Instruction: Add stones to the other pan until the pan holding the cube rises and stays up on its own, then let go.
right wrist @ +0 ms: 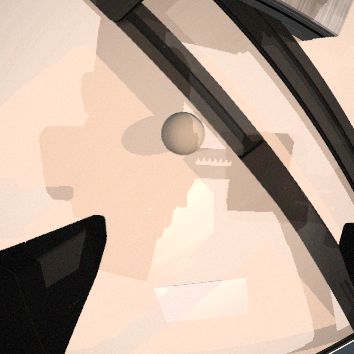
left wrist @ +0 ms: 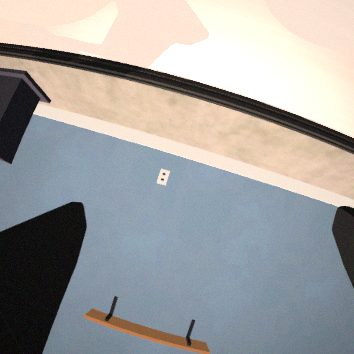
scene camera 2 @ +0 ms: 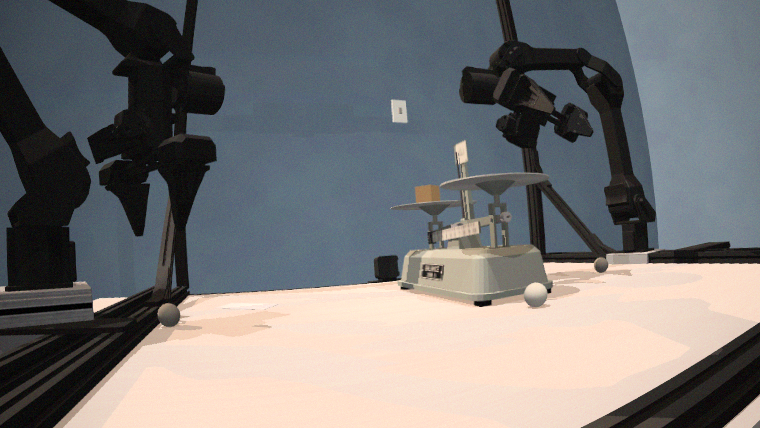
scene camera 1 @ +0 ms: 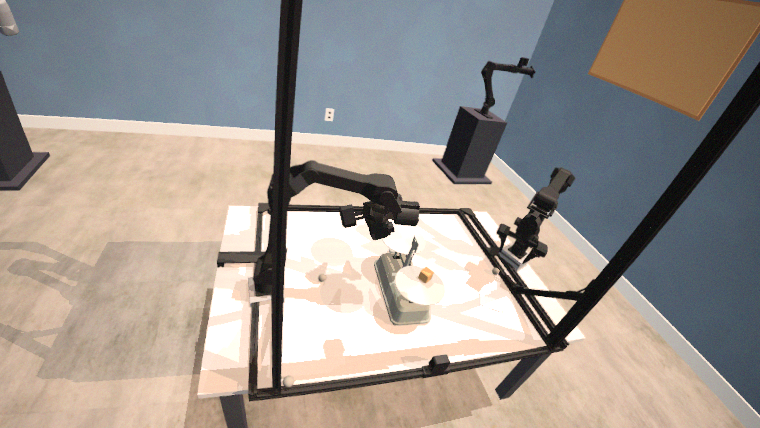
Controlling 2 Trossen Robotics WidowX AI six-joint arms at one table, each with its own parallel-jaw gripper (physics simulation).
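Pixels of known places: left gripper, between the fingertips: (left wrist: 215, 218) (scene camera 2: 573, 122); right gripper, between the fingertips: (right wrist: 230, 233) (scene camera 2: 158, 233) (scene camera 1: 511, 257); left arm's base, origin of its link: (scene camera 2: 636, 251) (scene camera 1: 265, 287); right arm's base, origin of its link: (scene camera 2: 41, 287) (scene camera 1: 517, 251).
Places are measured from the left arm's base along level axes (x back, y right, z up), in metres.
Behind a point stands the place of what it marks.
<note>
The orange cube (scene camera 1: 425, 274) {y 0.163, x -0.429, z 0.151 m} (scene camera 2: 427, 193) {y 0.141, x -0.449, z 0.139 m} sits on one pan (scene camera 1: 409, 289) {y 0.185, x -0.374, z 0.123 m} (scene camera 2: 404, 206) {y 0.172, x -0.476, z 0.121 m} of the grey-green balance (scene camera 1: 409, 313) {y 0.203, x -0.393, z 0.029 m} (scene camera 2: 473, 271) {y -0.026, x -0.502, z 0.021 m}. In scene camera 2 the other pan (scene camera 2: 494, 181) {y -0.033, x -0.461, z 0.132 m} looks bare and shows higher in the picture. One stone (scene camera 1: 495, 271) {y 0.082, x -0.846, z -0.001 m} (scene camera 2: 169, 314) {y 0.062, x -0.854, z -0.005 m} (right wrist: 183, 133) {y 0.074, x -0.859, z 0.006 m} lies beside the frame rail; my right gripper (scene camera 1: 513, 255) {y 0.099, x -0.863, z 0.088 m} (scene camera 2: 159, 231) {y 0.099, x -0.863, z 0.088 m} (right wrist: 230, 233) {y 0.099, x -0.863, z 0.088 m} is open and empty above the table near it. A pale stone (scene camera 2: 535, 294) {y -0.114, x -0.486, z -0.005 m} lies by the balance's base. Other stones (scene camera 1: 322, 277) {y -0.007, x -0.178, z 0.003 m} (scene camera 1: 287, 380) {y 0.306, x -0.016, z 0.005 m} lie farther left in scene camera 1. My left gripper (scene camera 1: 364, 223) {y -0.075, x -0.317, z 0.219 m} (scene camera 2: 545, 132) (left wrist: 215, 218) {y -0.075, x -0.317, z 0.219 m} is open and empty, high beside the balance.
Black frame rails (scene camera 1: 404, 374) {y 0.353, x -0.323, z -0.027 m} (right wrist: 200, 85) {y 0.064, x -0.886, z -0.007 m} border the white table (scene camera 1: 372, 345) {y 0.250, x -0.265, z -0.021 m}, with an upright post (scene camera 1: 283, 159) {y 0.317, x 0.010, z 0.605 m} at the left of scene camera 1. A black box (scene camera 1: 439, 364) {y 0.376, x -0.403, z 0.028 m} (scene camera 2: 385, 267) {y 0.352, x -0.425, z 0.010 m} sits on the front rail. A pale flat rectangle (right wrist: 205, 300) {y 0.201, x -0.746, z -0.021 m} lies near the right gripper.
</note>
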